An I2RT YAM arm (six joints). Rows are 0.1 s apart.
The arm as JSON. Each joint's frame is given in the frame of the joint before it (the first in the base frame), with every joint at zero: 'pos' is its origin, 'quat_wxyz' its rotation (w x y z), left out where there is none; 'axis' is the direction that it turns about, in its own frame. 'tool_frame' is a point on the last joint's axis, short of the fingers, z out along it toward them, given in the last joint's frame.
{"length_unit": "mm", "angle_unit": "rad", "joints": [
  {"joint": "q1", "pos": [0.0, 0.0, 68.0], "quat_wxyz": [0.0, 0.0, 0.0, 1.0], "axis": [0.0, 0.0, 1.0]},
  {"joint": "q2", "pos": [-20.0, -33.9, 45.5], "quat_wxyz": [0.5, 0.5, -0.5, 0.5], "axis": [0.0, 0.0, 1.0]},
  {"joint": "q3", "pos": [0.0, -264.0, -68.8], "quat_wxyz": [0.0, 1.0, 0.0, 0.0], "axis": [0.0, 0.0, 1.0]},
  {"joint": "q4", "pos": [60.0, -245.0, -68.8], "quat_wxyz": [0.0, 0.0, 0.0, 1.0], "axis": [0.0, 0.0, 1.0]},
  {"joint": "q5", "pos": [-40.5, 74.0, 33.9], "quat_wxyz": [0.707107, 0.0, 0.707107, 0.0], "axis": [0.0, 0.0, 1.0]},
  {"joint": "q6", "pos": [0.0, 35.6, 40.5], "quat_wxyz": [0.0, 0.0, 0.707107, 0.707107], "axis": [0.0, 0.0, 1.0]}
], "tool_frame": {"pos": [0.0, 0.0, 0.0], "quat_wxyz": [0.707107, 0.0, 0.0, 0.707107]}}
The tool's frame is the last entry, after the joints.
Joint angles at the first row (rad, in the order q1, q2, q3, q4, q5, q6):
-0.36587, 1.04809, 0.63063, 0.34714, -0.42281, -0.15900
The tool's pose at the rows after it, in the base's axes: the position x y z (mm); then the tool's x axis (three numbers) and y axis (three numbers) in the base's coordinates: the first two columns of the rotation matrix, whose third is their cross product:
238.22 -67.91 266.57 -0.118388 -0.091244 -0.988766 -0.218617 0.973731 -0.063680
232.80 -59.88 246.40 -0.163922 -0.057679 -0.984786 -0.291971 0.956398 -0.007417
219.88 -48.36 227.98 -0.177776 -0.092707 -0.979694 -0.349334 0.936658 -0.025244
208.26 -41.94 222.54 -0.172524 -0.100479 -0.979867 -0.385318 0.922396 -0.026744
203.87 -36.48 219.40 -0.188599 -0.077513 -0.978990 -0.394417 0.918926 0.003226
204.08 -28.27 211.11 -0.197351 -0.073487 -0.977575 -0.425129 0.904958 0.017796
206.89 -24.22 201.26 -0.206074 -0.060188 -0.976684 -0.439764 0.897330 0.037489
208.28 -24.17 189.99 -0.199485 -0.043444 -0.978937 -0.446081 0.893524 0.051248
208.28 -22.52 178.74 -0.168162 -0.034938 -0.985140 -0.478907 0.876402 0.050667
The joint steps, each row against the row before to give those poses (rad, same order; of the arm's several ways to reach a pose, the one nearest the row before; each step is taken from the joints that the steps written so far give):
0.01169, 0.05365, -0.03293, -0.00344, -0.13769, 0.00892
0.01601, -0.00385, -0.06328, 0.00448, -0.06155, 0.01581
0.02603, -0.04621, -0.08433, 0.00119, -0.02640, -0.04590
0.00811, -0.05847, -0.04621, -0.01689, -0.02953, -0.01039
0.01957, -0.02642, -0.02026, -0.01316, 0.00465, 0.02696
0.03931, 0.01185, -0.02771, 0.03240, 0.00335, 0.01095
0.02255, 0.04139, -0.02620, 0.06597, 0.00196, 0.01953
0.00018, 0.05171, -0.03718, 0.10466, -0.01142, 0.02185
0.00294, 0.06325, -0.04518, 0.14602, -0.03657, 0.01740

